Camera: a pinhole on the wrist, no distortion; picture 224 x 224 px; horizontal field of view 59.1 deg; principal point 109.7 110.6 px. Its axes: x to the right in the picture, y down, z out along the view. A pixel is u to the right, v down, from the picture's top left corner.
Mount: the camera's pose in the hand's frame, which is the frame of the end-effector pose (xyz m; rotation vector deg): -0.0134 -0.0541 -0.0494 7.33 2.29 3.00
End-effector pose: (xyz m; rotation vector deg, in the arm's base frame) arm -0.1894 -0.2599 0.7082 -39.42 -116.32 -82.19
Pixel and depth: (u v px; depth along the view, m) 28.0 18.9 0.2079
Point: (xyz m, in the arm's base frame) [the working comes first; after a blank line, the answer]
In the camera's frame: -0.0860 -0.0965 0.2079

-0.2734 -0.1814 0.4881
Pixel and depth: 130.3 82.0 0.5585
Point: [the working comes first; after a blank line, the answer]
In the camera's frame: 0.0582 -0.0809 0.5585

-0.4510 0.1539 0.4893
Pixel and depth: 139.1 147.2 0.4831
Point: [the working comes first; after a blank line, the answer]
In the camera's frame: 0.0719 0.0895 0.4831

-0.3222 0.1567 0.6245
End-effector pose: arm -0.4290 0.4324 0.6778 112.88 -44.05 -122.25
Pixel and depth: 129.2 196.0 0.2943
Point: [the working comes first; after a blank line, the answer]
In the camera's frame: 0.0290 0.1272 0.2943

-0.6884 0.4618 0.6781
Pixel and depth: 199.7 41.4 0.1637
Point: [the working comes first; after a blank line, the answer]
In the camera's frame: 0.0746 -0.0573 0.1637

-0.5072 0.5394 0.5583
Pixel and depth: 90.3 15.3 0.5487
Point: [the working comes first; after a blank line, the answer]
In the camera's frame: -0.0539 -0.2647 0.5487

-0.7778 0.9055 0.5356
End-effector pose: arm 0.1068 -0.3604 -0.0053 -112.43 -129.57 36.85
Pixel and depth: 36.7 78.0 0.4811
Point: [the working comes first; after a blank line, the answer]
In the camera's frame: -0.1778 -0.0794 0.4811

-0.1911 -0.6485 -0.2821
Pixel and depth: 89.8 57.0 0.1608
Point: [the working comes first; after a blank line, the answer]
In the camera's frame: -0.0162 -0.0436 0.1608

-0.0339 -0.4182 -0.0537
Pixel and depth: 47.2 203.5 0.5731
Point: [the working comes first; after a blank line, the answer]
In the camera's frame: -0.1813 0.2695 0.5731

0.0771 -0.6693 -0.5226
